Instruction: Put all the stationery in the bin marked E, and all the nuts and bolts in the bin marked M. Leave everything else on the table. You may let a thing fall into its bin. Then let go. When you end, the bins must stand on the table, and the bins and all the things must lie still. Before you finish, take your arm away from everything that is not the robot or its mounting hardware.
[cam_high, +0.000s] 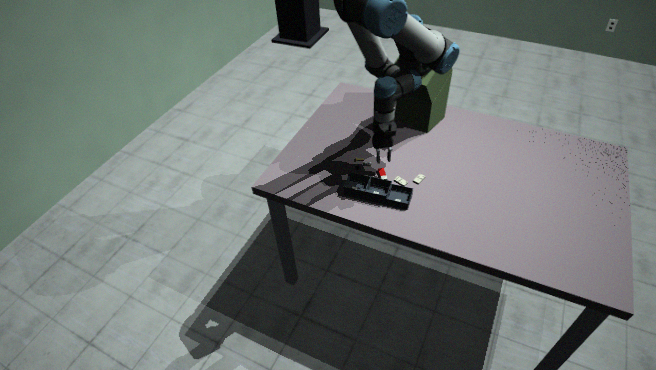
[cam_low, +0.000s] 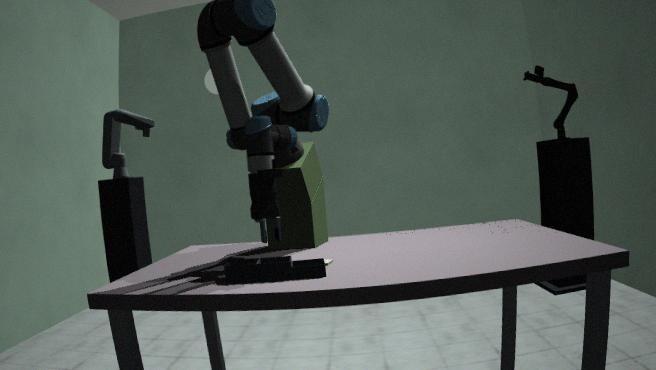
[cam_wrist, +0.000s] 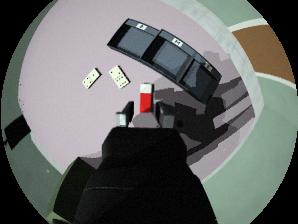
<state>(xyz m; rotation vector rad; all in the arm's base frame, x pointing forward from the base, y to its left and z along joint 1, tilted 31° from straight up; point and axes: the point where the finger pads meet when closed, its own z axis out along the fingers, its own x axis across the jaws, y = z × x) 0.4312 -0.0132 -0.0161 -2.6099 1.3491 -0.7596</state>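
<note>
Now: the red item 10 mm ahead of my hand and 90 mm below it. Also, from my hand: yellow thing (50 mm behind, 120 mm to the right, 90 mm below); small grey object (40 mm behind, 70 mm to the right, 90 mm below).
</note>
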